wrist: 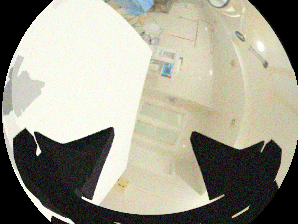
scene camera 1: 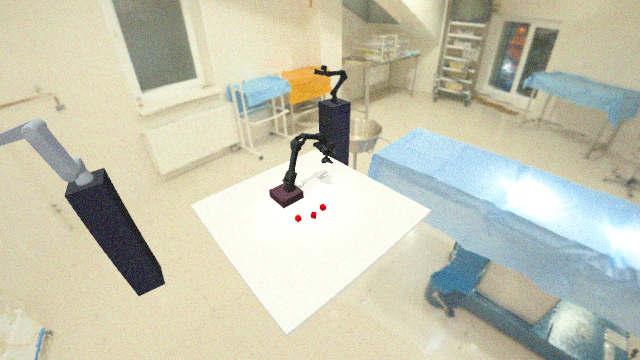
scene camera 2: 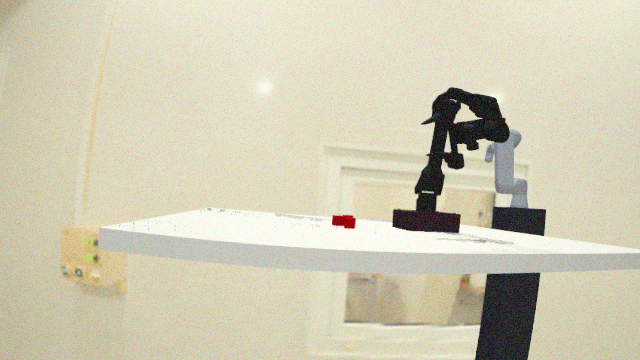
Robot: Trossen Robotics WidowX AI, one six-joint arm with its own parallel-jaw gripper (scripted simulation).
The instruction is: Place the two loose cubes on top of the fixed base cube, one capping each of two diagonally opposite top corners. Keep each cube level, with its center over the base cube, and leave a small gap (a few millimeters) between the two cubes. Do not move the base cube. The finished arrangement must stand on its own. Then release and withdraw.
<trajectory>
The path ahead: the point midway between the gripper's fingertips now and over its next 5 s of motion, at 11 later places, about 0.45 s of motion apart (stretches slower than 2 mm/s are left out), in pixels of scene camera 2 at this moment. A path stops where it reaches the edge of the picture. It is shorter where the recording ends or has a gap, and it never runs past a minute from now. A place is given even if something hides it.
My gripper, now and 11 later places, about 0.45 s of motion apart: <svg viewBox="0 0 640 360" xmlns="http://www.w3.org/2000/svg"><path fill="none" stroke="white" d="M424 139L399 147L366 159L350 172L344 180L345 186L348 189L347 195L348 209L347 213L347 219L347 217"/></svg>
</trajectory>
